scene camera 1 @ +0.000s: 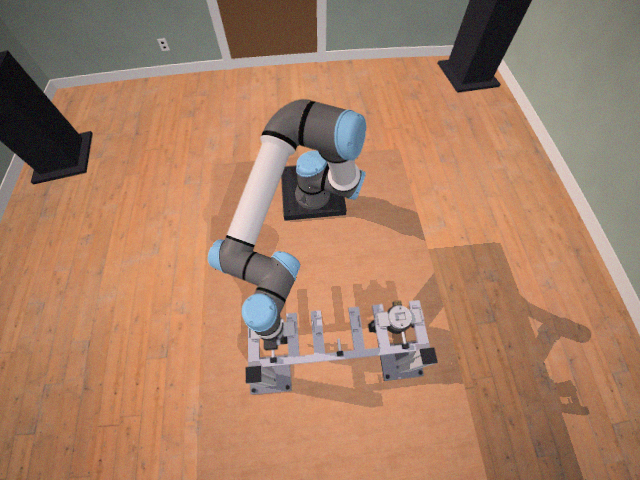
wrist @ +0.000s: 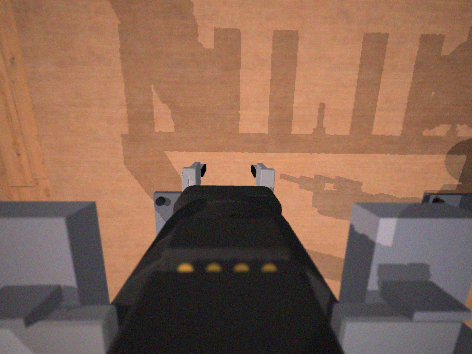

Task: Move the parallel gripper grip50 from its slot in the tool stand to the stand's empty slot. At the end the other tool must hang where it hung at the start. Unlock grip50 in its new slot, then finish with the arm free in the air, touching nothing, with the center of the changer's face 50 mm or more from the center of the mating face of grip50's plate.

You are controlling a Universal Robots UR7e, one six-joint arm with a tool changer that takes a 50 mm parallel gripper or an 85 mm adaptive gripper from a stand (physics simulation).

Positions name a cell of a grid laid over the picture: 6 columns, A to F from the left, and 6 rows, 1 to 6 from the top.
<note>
In view: a grip50 (wrist: C4) and a tool stand (wrist: F5).
</note>
